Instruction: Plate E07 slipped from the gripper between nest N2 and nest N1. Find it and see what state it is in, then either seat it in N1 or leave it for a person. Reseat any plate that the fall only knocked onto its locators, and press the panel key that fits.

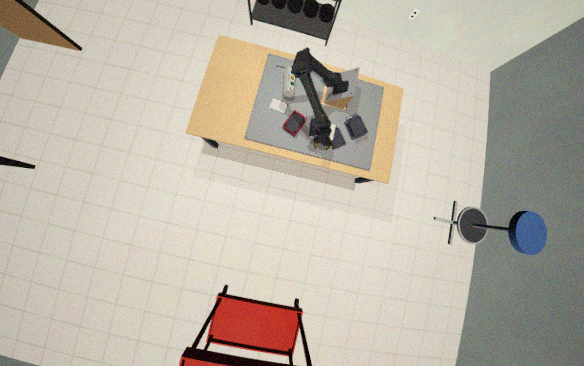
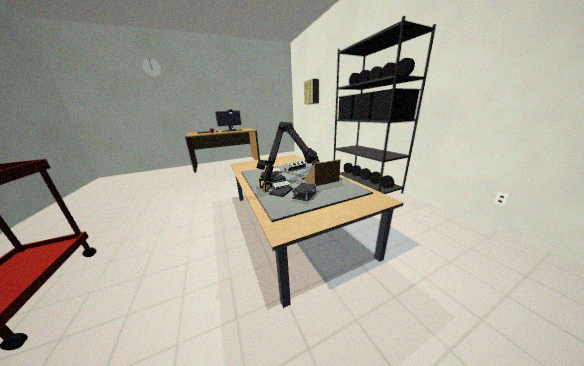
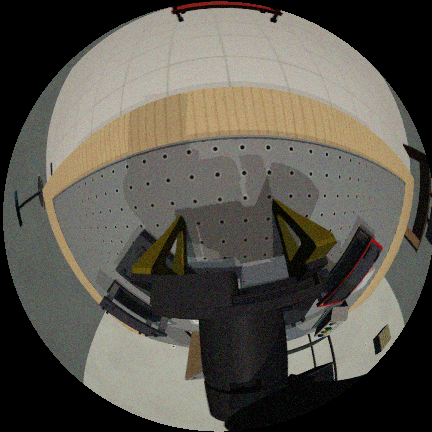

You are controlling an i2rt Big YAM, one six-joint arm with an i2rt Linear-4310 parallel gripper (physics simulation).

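Frame: origin at the arm's base, x right, y ahead, z up, level; millimetres.
Seen in the pictures: gripper, between the fingertips: (image 1: 320, 148) (image 2: 263, 189) (image 3: 227, 210); arm's base, origin of its link: (image 1: 340, 88) (image 2: 318, 169).
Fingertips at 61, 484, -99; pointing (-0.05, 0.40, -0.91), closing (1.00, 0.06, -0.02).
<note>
Offsets run from my fingertips to a thing's top centre, as dx, dy, dz. "spot": to the spot under its first point. Level surfaces: height alone.
My gripper (image 1: 323, 145) (image 2: 265, 187) (image 3: 227, 210) is open and empty, pointing down over the front of the grey perforated mat @[dz -2] (image 1: 260, 120) (image 3: 245, 187). A pale grey block @[spot: +33, -69, +24] (image 3: 262, 272) shows near the gripper's palm, partly hidden. A white piece @[-39, -145, +32] (image 1: 332, 131) (image 2: 281, 185) lies right beside the gripper. A flat dark piece @[spot: -130, -102, +12] (image 1: 338, 139) (image 2: 281, 191) (image 3: 136, 257) lies beside it. A dark raised nest @[-256, -231, +67] (image 1: 356, 126) (image 2: 305, 192) (image 3: 131, 306) stands farther right. A red-rimmed dark tray @[+244, -150, +44] (image 1: 294, 123) (image 3: 352, 267) stands left of the gripper. Labels and plate E07's identity are unreadable.
The panel with coloured keys @[+350, -475, +82] (image 1: 289, 82) (image 2: 295, 166) (image 3: 327, 325) stands at the back left. A white square piece @[+397, -272, +12] (image 1: 278, 105) lies in front of it. An upright board on a wooden stand (image 1: 340, 103) (image 2: 327, 173) rises behind the nests. The arm covers part of the middle.
</note>
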